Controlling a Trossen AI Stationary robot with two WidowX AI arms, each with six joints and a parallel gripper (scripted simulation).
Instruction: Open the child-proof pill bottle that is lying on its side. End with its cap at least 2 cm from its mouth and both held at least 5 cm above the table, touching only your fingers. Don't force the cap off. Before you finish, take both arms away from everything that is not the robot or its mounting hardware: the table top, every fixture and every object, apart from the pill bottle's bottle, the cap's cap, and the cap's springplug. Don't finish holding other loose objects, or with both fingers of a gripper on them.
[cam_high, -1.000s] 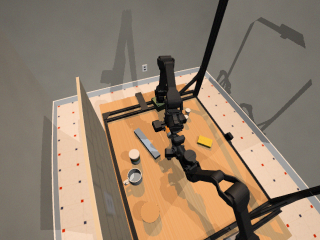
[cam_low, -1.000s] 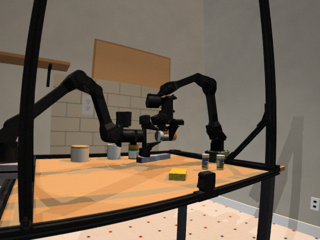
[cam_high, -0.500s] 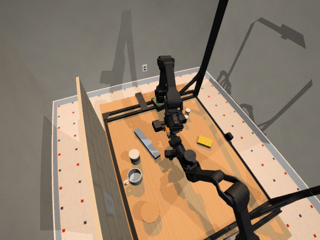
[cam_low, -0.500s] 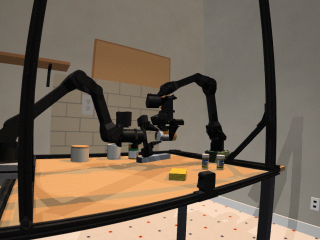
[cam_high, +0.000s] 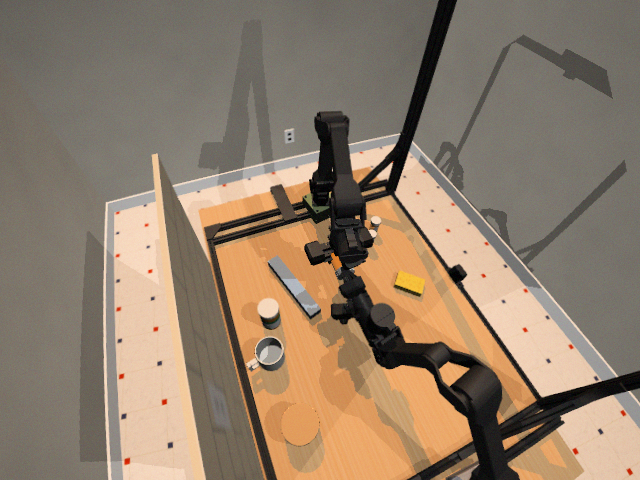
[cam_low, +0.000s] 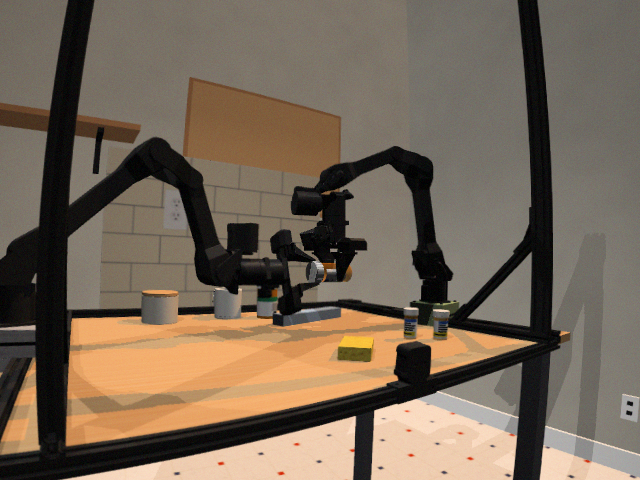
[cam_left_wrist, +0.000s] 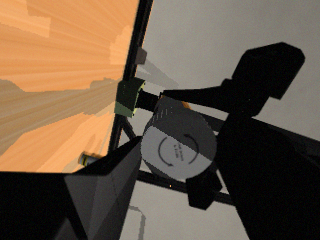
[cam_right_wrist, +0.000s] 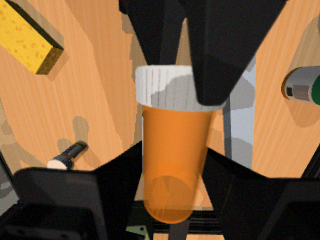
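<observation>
The white ribbed cap is 3 cm to the right of my left hand. Also, from my left hand: mug 27 cm ahead, 8 cm to the left, 10 cm below; then bar 13 cm ahead, 10 cm to the right, 13 cm below; then orange pill bottle 7 cm to the right, 1 cm below.
Now: the orange pill bottle 2 cm below my right hand and 1 cm to the left of it. Round my right hand: mug 27 cm ahead, 17 cm to the left, 12 cm below; then bar 14 cm below, 13 cm ahead, 2 cm to the right; then white ribbed cap 5 cm to the left, 1 cm below.
</observation>
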